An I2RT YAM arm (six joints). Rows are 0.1 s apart.
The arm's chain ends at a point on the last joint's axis. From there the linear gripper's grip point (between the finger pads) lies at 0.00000 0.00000 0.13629 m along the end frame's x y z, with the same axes.
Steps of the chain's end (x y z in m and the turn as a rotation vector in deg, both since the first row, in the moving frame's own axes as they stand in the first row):
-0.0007, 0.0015, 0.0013, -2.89, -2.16, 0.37
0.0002, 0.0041, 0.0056, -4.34, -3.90, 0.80
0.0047, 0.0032, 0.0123, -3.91, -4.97, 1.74
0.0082, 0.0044, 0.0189, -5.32, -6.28, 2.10
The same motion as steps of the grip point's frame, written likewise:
-0.0059, 0.0084, 0.0010, -2.89, -2.16, 0.37
-0.0091, 0.0143, 0.0049, -4.34, -3.90, 0.80
-0.0072, 0.0123, 0.0115, -3.91, -4.97, 1.74
-0.0069, 0.0167, 0.0175, -5.32, -6.28, 2.10

